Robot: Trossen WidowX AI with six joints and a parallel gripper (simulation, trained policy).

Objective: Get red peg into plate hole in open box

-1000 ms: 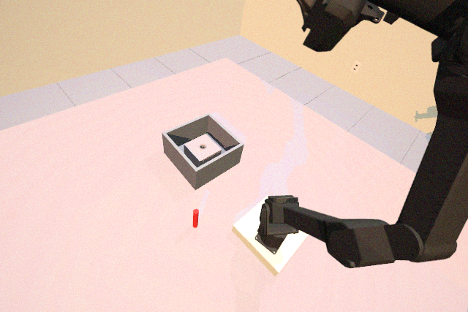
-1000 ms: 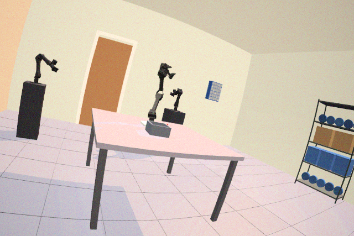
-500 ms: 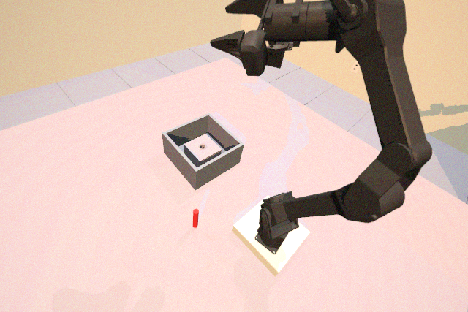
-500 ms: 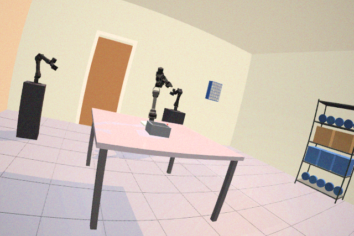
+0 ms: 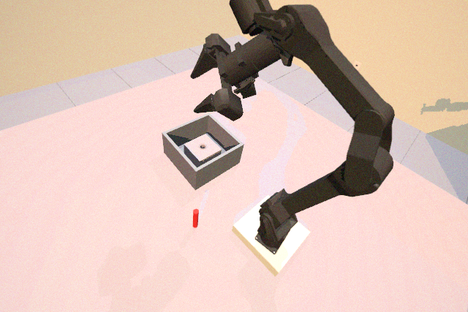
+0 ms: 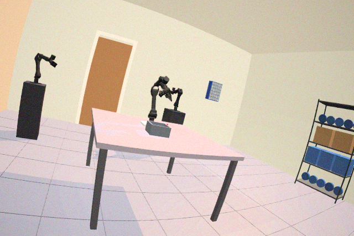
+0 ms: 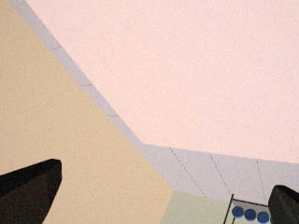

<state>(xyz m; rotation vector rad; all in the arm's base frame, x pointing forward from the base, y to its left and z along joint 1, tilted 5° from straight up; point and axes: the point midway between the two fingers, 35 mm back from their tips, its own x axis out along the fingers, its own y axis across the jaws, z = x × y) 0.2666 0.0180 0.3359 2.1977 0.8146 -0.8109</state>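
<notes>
My gripper tip is 300 mm above the red peg, 110 mm past it and 90 mm to the right of it. The rest, counted from my gripper tip: grey box (320 mm below, 100 mm to the right, 50 mm ahead); pale plate (300 mm below, 100 mm to the right, 50 mm ahead).
</notes>
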